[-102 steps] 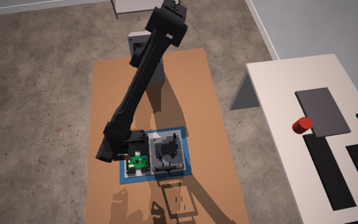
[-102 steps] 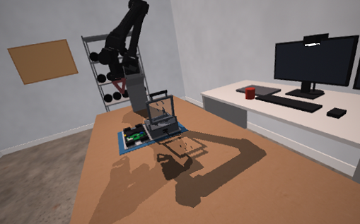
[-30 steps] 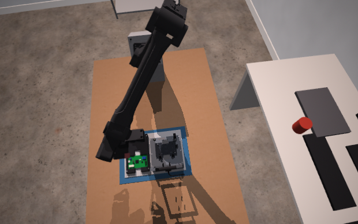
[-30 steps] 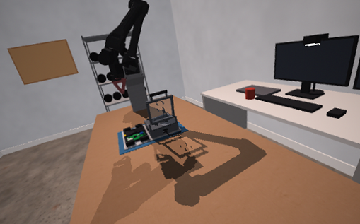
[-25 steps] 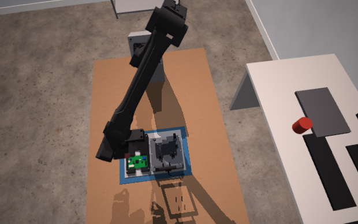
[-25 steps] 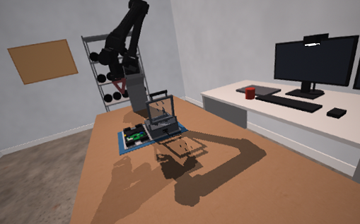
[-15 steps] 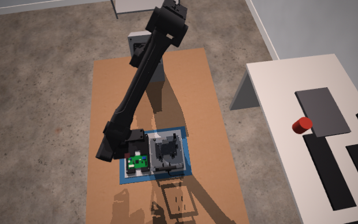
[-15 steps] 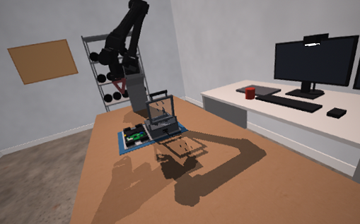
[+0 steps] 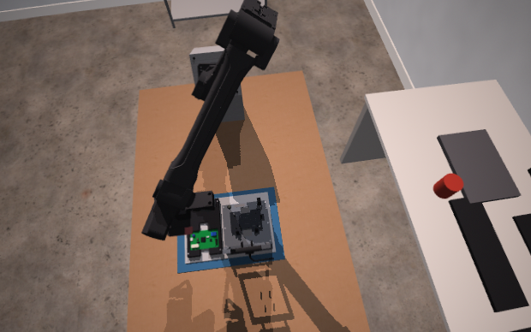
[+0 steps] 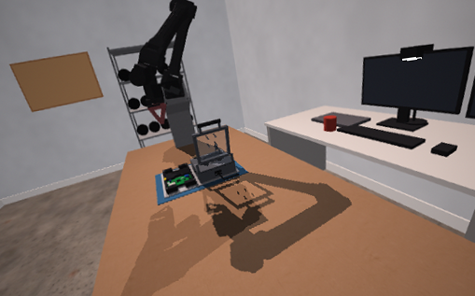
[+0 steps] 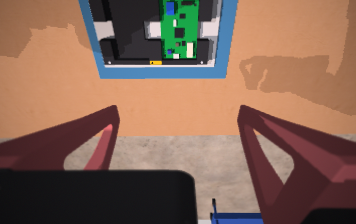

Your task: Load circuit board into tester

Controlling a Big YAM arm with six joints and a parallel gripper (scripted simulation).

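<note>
Right now the green circuit board is 290 mm below my hand. Also, from my hand: clear lid (180 mm to the left, 120 mm below, 60 mm ahead).
</note>
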